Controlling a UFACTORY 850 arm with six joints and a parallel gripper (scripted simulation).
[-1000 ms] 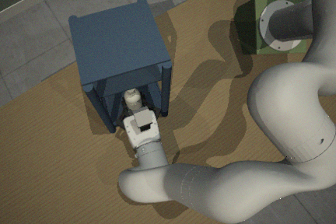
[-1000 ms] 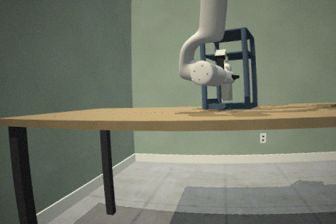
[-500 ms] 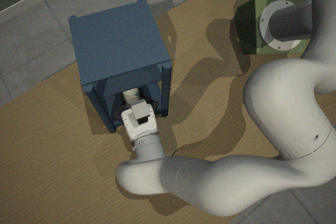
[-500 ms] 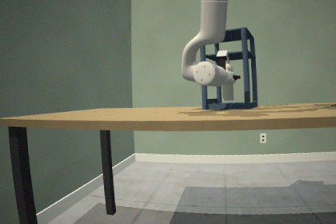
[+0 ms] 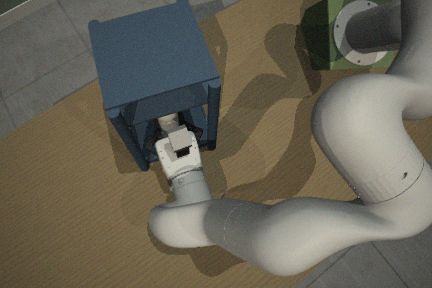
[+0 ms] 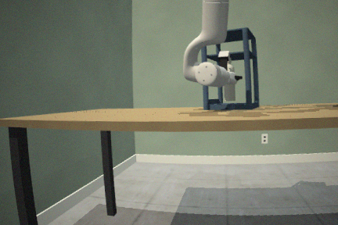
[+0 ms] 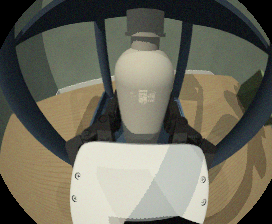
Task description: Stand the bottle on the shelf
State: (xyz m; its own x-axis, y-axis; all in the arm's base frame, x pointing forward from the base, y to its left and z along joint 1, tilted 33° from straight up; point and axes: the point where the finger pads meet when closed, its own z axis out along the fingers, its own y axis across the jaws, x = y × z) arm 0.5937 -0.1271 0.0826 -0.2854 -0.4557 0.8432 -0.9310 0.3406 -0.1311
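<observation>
My hand is 6 cm to the left of the blue shelving unit, 4 cm below it and 1 cm past it.
</observation>
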